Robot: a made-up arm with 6 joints. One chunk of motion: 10 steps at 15 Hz.
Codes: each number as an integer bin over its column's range. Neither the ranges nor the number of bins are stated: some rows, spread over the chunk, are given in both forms.
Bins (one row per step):
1: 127 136 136 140 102 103
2: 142 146 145 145 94 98
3: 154 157 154 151 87 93
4: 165 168 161 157 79 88
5: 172 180 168 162 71 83
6: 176 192 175 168 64 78
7: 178 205 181 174 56 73
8: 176 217 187 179 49 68
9: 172 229 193 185 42 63
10: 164 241 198 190 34 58
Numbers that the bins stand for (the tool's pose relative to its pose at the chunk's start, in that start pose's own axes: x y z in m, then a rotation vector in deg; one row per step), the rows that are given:
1: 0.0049 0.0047 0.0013 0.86 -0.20 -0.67
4: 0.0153 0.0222 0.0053 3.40 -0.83 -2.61
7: 0.0189 0.0425 0.0084 5.93 -1.46 -4.55
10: 0.0150 0.0623 0.0111 8.31 -2.07 -6.49
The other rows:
2: 0.0090 0.0102 0.0027 1.61 -0.42 -1.32
3: 0.0123 0.0162 0.0042 2.50 -0.61 -1.96
5: 0.0172 0.0288 0.0064 4.14 -1.05 -3.26
6: 0.0183 0.0354 0.0075 5.04 -1.24 -3.91
8: 0.0183 0.0491 0.0093 6.67 -1.65 -5.20
9: 0.0172 0.0557 0.0103 7.57 -1.85 -5.85

